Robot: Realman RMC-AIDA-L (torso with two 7-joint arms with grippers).
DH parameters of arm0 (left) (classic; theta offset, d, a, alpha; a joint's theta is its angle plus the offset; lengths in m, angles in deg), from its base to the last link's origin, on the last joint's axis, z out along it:
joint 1: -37.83 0.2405 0 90
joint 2: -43.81 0 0 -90
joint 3: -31.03 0.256 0 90
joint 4: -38.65 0 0 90
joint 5: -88 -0.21 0 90
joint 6: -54.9 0 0 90
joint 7: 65.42 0.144 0 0
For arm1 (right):
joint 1: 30.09 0.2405 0 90
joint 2: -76.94 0 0 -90
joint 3: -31.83 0.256 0 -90
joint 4: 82.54 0 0 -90
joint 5: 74.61 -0.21 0 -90
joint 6: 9.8 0 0 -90
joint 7: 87.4 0.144 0 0
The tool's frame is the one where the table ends.
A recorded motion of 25 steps. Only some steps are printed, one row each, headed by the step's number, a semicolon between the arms.
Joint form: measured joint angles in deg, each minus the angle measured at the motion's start. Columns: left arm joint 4, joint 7, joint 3, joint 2, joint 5, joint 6, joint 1; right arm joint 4, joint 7, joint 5, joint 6, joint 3, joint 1, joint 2.
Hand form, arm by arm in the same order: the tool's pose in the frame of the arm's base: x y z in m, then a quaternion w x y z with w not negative. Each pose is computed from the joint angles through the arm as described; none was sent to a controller.
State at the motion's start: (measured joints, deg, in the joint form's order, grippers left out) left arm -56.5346 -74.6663 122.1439 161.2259 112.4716 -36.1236 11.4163; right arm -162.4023 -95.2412 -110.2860 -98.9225 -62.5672 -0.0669 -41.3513
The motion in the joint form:
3: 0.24 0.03 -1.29 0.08 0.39 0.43 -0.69; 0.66 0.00 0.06 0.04 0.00 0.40 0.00
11: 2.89 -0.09 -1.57 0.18 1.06 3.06 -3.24; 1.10 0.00 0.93 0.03 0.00 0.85 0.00
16: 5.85 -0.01 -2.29 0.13 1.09 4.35 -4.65; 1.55 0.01 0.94 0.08 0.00 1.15 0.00
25: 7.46 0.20 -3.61 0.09 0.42 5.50 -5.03; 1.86 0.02 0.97 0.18 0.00 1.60 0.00
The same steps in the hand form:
3: -0.1663 0.3313 0.0174 0.30013 -0.78050 -0.53483 0.12121; 0.1809 0.3146 -0.0404 0.14396 -0.85294 0.46196 -0.19584
11: -0.1570 0.3433 0.0124 0.29987 -0.78757 -0.52793 0.10536; 0.1819 0.3165 -0.0400 0.14927 -0.85190 0.45960 -0.20185
16: -0.1595 0.3507 0.0099 0.30006 -0.78386 -0.53333 0.10531; 0.1820 0.3172 -0.0406 0.14877 -0.85151 0.45982 -0.20336
25: -0.1649 0.3567 0.0129 0.30876 -0.77640 -0.54008 0.10091; 0.1807 0.3186 -0.0410 0.14936 -0.85228 0.45804 -0.20376

